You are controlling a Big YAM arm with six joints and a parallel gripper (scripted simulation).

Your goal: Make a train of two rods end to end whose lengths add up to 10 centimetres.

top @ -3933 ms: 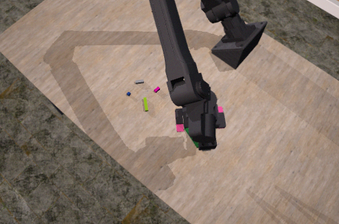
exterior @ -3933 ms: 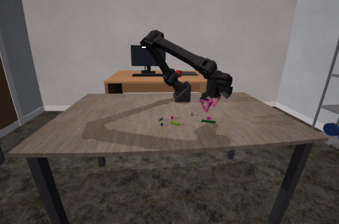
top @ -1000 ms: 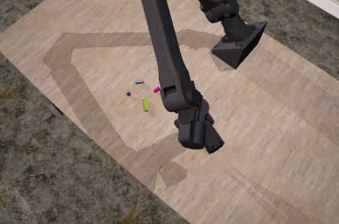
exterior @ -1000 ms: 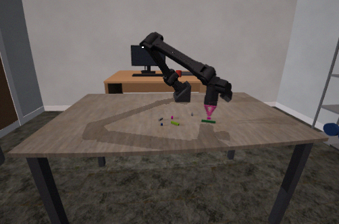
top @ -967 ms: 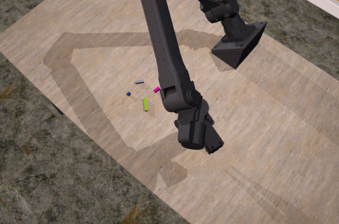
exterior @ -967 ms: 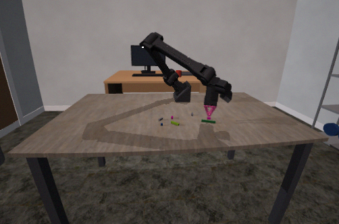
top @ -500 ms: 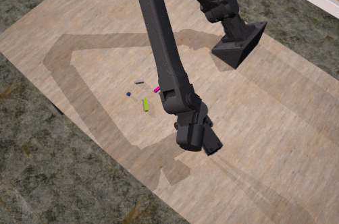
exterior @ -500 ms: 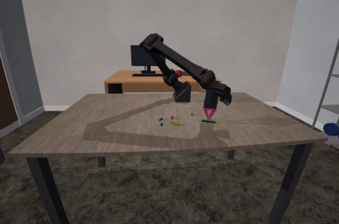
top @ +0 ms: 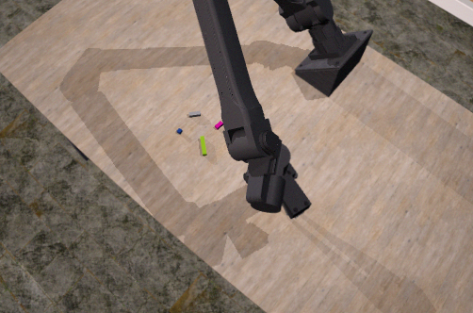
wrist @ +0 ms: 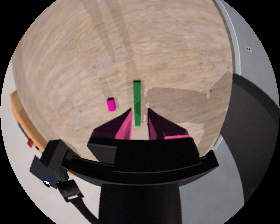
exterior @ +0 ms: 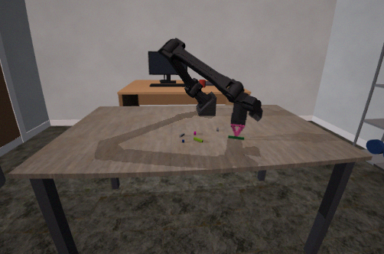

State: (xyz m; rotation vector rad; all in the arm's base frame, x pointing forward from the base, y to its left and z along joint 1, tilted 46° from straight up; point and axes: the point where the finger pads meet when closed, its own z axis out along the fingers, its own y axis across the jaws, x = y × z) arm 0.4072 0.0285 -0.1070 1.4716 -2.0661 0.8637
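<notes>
My gripper is now 2 cm above the green rod. The rest, counted from my hand: blue rod (27 cm to the right, 2 cm below, 2 cm ahead); lime rod (20 cm to the right, 2 cm below, 1 cm ahead).
</notes>
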